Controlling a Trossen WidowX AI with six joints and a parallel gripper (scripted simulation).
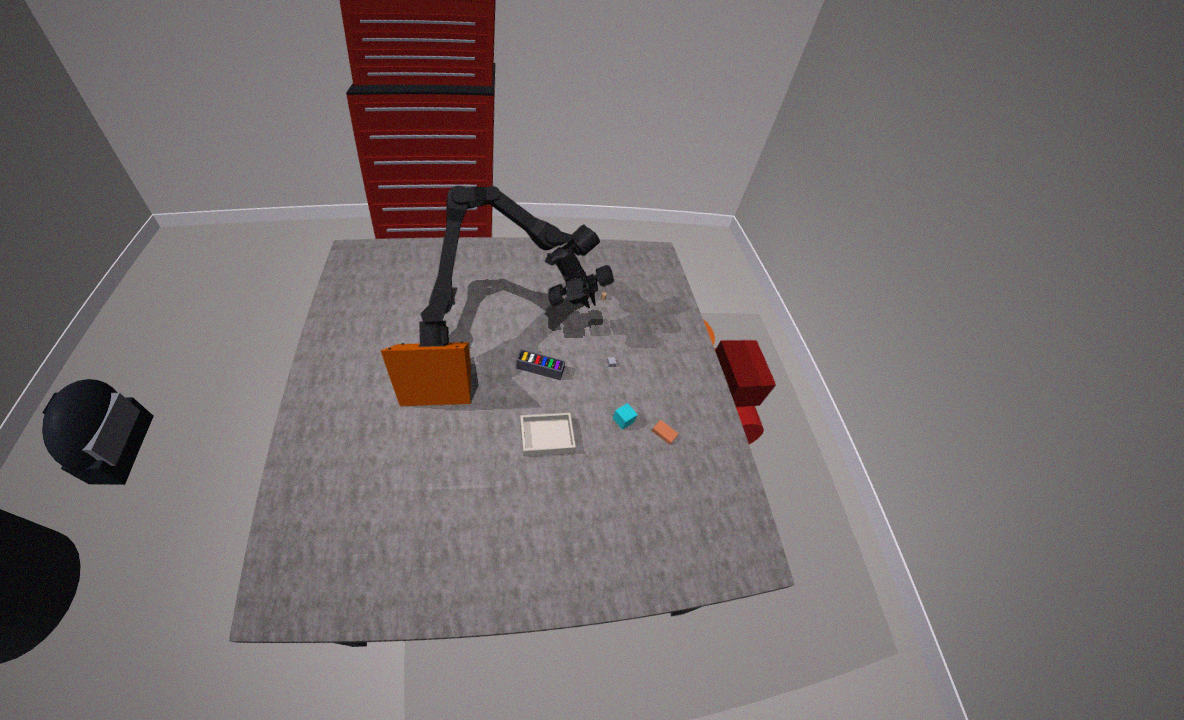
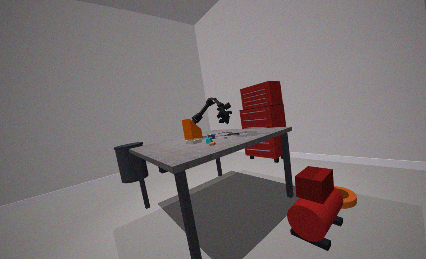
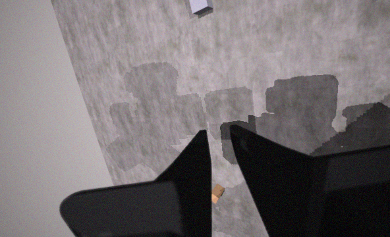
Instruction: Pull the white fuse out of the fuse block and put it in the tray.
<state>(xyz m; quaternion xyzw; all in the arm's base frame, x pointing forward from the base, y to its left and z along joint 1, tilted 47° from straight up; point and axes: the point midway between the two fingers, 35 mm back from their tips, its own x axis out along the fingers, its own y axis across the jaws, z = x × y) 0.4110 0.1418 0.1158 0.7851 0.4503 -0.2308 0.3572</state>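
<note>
My gripper tip is now 180 mm past the white fuse, 120 mm to the left of it and 100 mm above it. The rest, counted from my gripper tip: grey piece: 60 mm ahead, 110 mm to the right, 120 mm below; then cube: 70 mm ahead, 310 mm to the right, 100 mm below; then white tray: 140 mm behind, 350 mm to the right, 120 mm below.
</note>
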